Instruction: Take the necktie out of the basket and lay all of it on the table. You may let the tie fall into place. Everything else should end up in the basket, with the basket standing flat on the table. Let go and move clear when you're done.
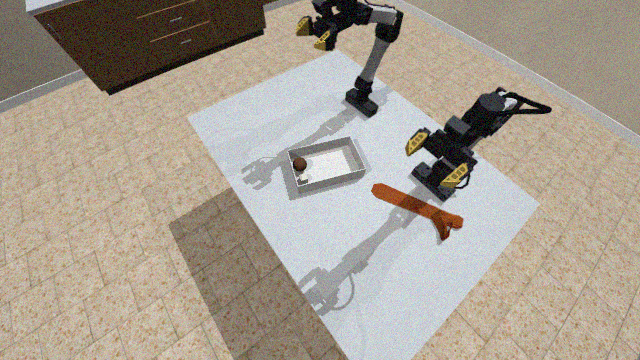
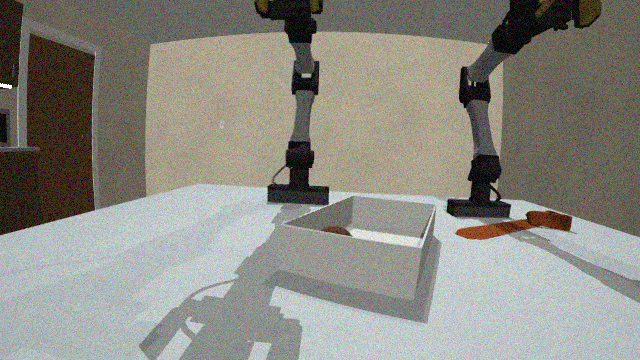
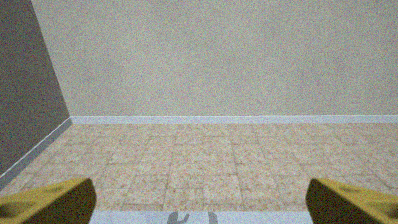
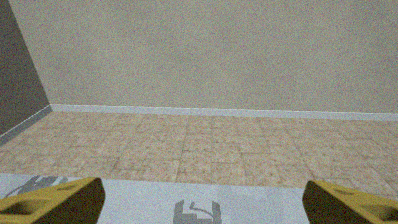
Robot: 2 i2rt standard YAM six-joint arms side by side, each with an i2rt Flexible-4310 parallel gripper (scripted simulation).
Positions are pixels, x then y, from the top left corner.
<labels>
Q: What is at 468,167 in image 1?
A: My left gripper.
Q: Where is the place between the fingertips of my right gripper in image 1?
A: At 304,40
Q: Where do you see an orange necktie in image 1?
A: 441,219
</labels>
